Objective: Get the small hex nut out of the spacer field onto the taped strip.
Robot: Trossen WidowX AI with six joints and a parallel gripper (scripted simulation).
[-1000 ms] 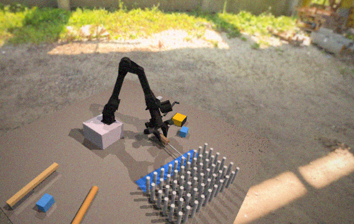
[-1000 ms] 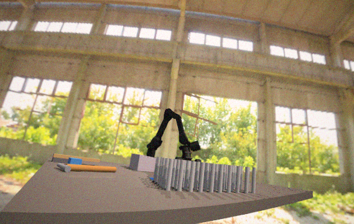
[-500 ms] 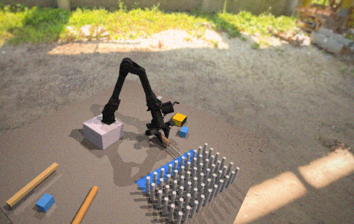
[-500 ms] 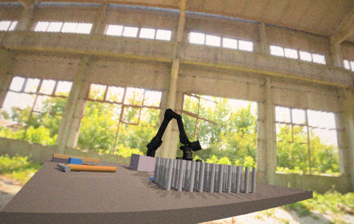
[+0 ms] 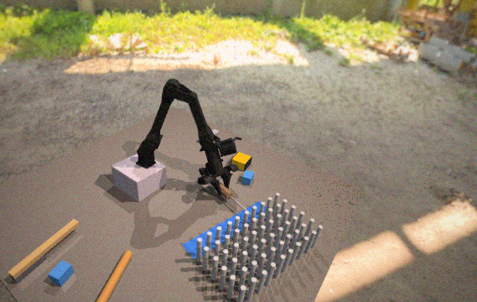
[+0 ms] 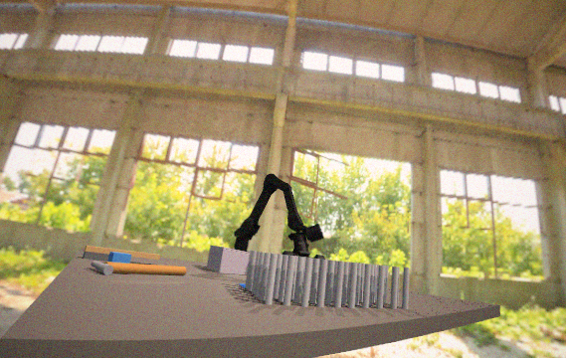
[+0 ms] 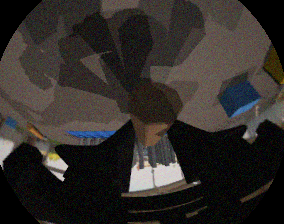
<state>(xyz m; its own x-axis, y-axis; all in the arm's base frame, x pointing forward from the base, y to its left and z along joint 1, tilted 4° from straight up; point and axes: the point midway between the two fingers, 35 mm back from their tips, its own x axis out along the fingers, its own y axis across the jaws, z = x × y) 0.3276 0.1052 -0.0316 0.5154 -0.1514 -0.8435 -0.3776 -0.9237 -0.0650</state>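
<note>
Right now my gripper tip is 11 cm short of the blue taped strip, 14 cm to the left of it and 3 cm above it. Also, from my gripper tip: yellow block: 4 cm behind, 27 cm to the left, 1 cm below.
</note>
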